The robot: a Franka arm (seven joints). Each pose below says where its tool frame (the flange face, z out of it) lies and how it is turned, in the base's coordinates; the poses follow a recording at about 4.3 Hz.
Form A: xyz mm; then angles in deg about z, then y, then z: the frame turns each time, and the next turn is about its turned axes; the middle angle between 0 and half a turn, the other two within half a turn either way.
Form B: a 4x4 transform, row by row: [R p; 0 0 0 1], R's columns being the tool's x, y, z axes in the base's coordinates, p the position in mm. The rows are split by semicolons. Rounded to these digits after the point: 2 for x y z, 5 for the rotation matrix.
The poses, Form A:
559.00, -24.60, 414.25, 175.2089, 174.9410, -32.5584
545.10, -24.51, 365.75, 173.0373, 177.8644, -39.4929
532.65, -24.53, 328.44, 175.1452, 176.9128, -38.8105
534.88, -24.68, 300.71, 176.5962, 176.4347, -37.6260
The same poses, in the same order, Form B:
0.88158, 0.46379, -0.08787, 559.00; 0.46616, -0.88467, 0.00737, -24.60; -0.07432, -0.04746, -0.99610, 414.25; 0, 0, 0, 1
0.84258, 0.53731, -0.03699, 545.10; 0.53781, -0.84305, 0.00452, -24.51; -0.02876, -0.02370, -0.99931, 365.75; 0, 0, 0, 1
0.82834, 0.55765, -0.05366, 532.65; 0.55865, -0.82939, 0.00456, -24.53; -0.04197, -0.03375, -0.99855, 328.44; 0, 0, 0, 1
0.82533, 0.56122, -0.06208, 534.88; 0.56249, -0.82679, 0.00369, -24.68; -0.04925, -0.03796, -0.99806, 300.71; 0, 0, 0, 1

